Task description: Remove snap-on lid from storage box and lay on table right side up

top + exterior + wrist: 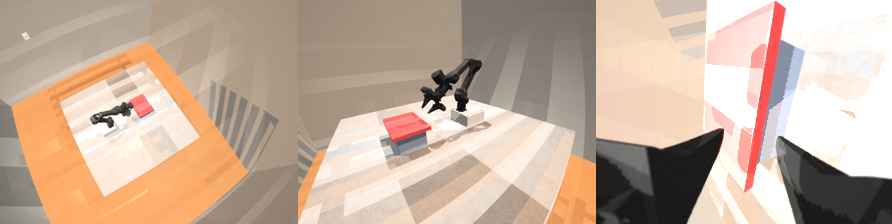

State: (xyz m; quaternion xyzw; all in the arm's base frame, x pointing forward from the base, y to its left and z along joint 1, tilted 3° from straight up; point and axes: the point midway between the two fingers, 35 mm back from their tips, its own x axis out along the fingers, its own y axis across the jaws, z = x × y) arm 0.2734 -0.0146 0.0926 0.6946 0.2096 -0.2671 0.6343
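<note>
Right now my gripper tip is 120 mm short of the red lid, 40 mm above it and 10 mm to the left of it. From my gripper tip the other things lie so: grey-blue storage box 120 mm ahead, 90 mm below, 10 mm to the right.
</note>
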